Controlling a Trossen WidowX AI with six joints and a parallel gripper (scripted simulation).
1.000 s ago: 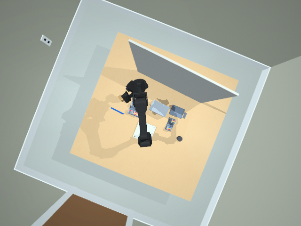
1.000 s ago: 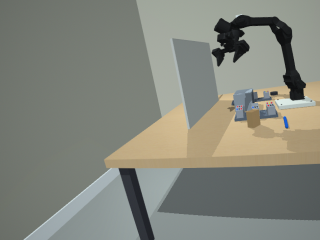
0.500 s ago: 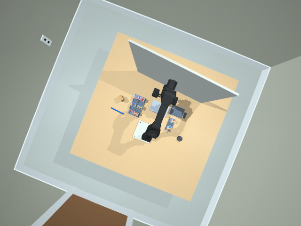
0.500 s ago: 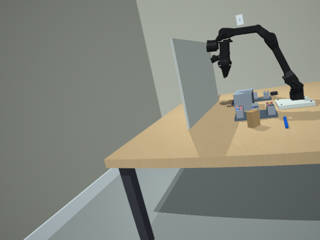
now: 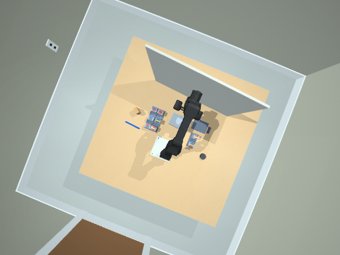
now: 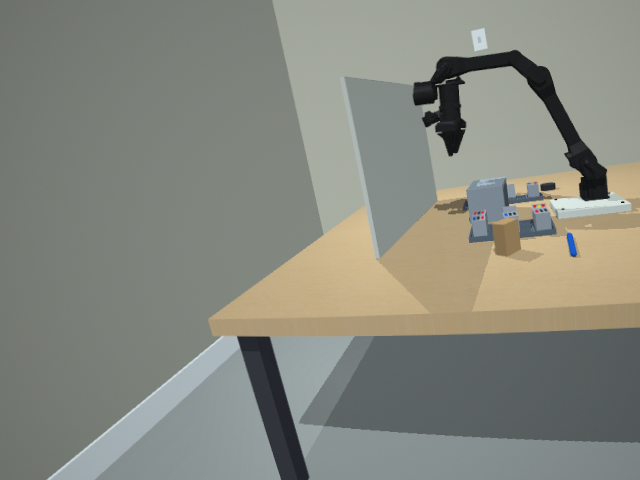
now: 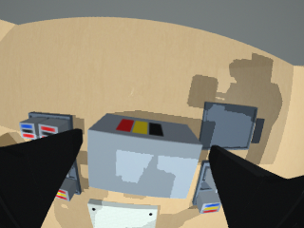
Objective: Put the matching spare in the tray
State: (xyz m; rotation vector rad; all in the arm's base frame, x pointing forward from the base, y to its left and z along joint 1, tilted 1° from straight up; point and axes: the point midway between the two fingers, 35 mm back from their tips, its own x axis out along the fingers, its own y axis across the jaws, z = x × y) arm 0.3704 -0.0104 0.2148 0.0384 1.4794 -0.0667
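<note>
The grey spare lies 160 mm to the right of my gripper tip, 150 mm below it and 150 mm behind it. Also, from my gripper tip: grey-blue tray 190 mm below, 170 mm to the right, 40 mm behind; then mounted unit 150 mm below, 80 mm behind, 10 mm to the left; then tall white panel 160 mm ahead, 30 mm above, 10 mm to the right.
</note>
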